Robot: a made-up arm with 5 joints. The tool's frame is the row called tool. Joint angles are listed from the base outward.
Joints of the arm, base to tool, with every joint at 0 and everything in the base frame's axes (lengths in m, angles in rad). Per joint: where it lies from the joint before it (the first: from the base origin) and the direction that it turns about. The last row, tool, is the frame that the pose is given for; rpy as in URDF.
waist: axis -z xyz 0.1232 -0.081 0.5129
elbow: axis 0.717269 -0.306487 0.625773 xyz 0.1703 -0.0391 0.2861
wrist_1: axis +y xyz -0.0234 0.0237 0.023
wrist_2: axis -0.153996 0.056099 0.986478 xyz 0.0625 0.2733 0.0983
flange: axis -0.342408 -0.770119 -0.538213 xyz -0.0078 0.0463 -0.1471
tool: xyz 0.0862 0.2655 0.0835 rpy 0 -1.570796 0
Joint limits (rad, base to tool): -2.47..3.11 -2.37..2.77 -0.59..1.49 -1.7..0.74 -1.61..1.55
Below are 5 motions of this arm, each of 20 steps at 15 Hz.
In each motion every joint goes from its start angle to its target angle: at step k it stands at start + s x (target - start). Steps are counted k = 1, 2, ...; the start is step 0. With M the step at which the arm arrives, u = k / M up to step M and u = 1 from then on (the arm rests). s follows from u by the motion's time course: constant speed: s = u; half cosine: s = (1 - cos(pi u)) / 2; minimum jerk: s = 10 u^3 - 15 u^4 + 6 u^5.
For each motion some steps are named. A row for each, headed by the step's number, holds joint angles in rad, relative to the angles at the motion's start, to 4 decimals.
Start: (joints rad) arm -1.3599 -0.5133 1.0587 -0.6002 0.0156
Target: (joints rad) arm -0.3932 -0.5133 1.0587 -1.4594 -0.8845
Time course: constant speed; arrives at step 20
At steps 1, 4, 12, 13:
1: 0.0483 0.0000 0.0000 -0.0430 -0.0450
4: 0.1933 0.0000 0.0000 -0.1718 -0.1800
12: 0.5800 0.0000 0.0000 -0.5155 -0.5401
13: 0.6284 0.0000 0.0000 -0.5585 -0.5851

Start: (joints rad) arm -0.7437 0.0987 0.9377 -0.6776 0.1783
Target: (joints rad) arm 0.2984 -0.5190 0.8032 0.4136 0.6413
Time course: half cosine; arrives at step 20
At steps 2, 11, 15, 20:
2: 0.0255 -0.0151 -0.0033 0.0267 0.0113
11: 0.6026 -0.3572 -0.0778 0.6310 0.2677
15: 0.8895 -0.5272 -0.1148 0.9314 0.3952
20: 1.0421 -0.6177 -0.1345 1.0912 0.4630

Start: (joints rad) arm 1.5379 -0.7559 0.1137 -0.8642 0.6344
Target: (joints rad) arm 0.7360 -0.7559 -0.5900 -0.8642 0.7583
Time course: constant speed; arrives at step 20
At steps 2, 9, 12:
2: -0.0802 0.0000 -0.0704 0.0000 0.0124
9: -0.3609 0.0000 -0.3167 0.0000 0.0558
12: -0.4811 0.0000 -0.4222 0.0000 0.0743

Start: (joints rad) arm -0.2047 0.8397 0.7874 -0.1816 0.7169
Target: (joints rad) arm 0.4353 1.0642 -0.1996 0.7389 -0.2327
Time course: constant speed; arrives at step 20
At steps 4, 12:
4: 0.1280 0.0449 -0.1974 0.1841 -0.1899
12: 0.3840 0.1347 -0.5922 0.5523 -0.5698

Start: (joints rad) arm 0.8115 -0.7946 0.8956 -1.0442 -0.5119
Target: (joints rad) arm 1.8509 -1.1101 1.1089 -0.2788 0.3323
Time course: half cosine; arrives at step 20
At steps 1, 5, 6, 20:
1: 0.0064 -0.0019 0.0013 0.0047 0.0052
5: 0.1522 -0.0462 0.0312 0.1121 0.1236
6: 0.2142 -0.0650 0.0440 0.1578 0.1740
20: 1.0394 -0.3155 0.2133 0.7654 0.8442

